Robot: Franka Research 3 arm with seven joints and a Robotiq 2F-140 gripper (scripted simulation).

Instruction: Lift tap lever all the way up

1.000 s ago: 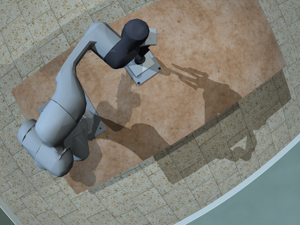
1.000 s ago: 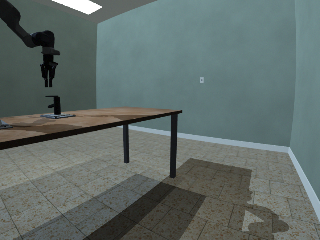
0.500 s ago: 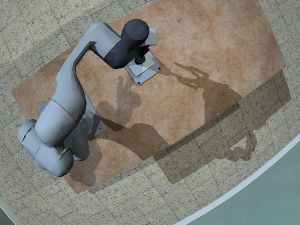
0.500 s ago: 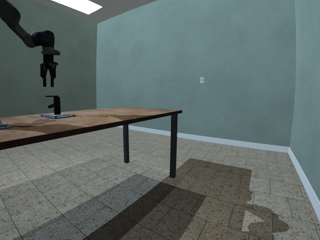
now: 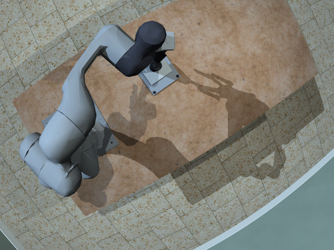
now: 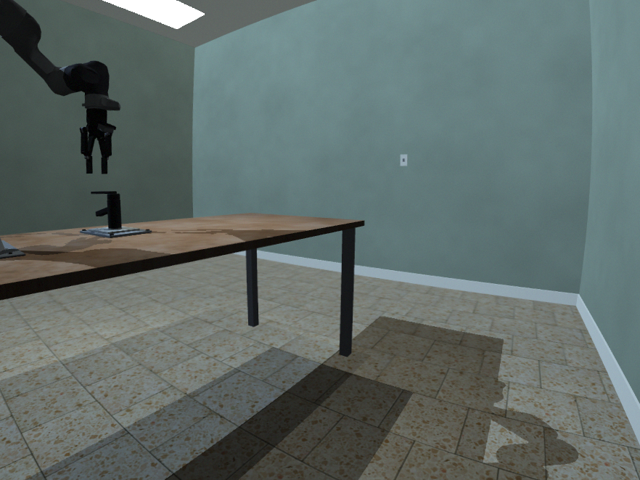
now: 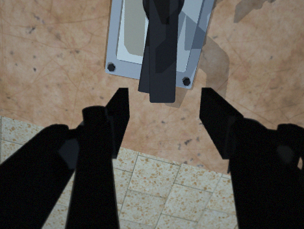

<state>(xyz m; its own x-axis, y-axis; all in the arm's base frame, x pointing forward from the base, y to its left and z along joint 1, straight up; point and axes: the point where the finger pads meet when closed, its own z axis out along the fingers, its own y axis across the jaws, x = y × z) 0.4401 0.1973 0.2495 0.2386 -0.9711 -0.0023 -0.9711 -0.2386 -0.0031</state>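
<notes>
Right now the lever is 10 cm below my hand, 3 cm to the right of it and 1 cm ahead of it. Round my hand: base plate 25 cm below, 9 cm to the right, 2 cm ahead.
</notes>
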